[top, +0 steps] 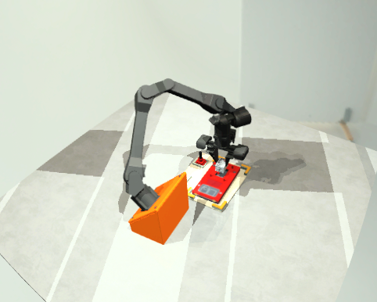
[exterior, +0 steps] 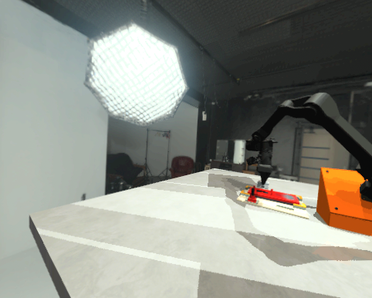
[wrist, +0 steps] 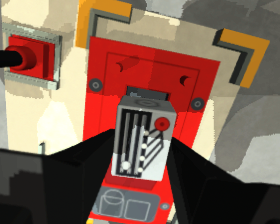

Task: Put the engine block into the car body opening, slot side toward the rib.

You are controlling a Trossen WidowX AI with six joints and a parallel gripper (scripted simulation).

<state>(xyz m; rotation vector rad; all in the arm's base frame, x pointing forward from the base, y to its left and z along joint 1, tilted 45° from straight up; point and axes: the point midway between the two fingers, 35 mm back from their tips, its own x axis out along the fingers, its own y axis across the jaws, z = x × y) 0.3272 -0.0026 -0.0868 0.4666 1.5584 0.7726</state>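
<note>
Right now my gripper tip is 1 cm above the engine block.
</note>
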